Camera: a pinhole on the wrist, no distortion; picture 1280 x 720 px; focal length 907.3 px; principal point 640.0 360.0 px. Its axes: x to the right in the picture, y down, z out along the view. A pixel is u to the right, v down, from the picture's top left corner.
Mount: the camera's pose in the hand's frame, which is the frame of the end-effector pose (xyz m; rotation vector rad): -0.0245 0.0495 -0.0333 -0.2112 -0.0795 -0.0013
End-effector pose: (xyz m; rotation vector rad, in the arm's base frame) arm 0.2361 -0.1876 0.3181 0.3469 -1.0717 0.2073
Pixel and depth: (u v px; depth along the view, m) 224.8 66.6 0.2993
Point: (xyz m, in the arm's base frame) -0.0756 -0.2725 0.2726
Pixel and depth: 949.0 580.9 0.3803
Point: -0.0709 -0.1064 0.5656
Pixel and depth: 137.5 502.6 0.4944
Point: -0.3325 -0.1307 0.2387
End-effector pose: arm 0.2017 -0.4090 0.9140 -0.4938 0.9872 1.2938
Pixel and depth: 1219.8 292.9 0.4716
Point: 0.2328 0.1146 0.9816
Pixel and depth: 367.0 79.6 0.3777
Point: 0.3088 -0.2251 1.2396
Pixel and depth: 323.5 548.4 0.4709
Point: 0.1081 -0.1661 1.3559
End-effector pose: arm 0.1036 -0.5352 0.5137 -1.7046 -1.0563 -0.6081
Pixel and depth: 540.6 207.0 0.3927
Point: 0.0832 -0.2468 0.2684
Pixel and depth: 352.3 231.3 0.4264
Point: 0.0451 -0.2602 0.1787
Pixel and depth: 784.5 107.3 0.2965
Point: 0.1072 -0.2839 0.3937
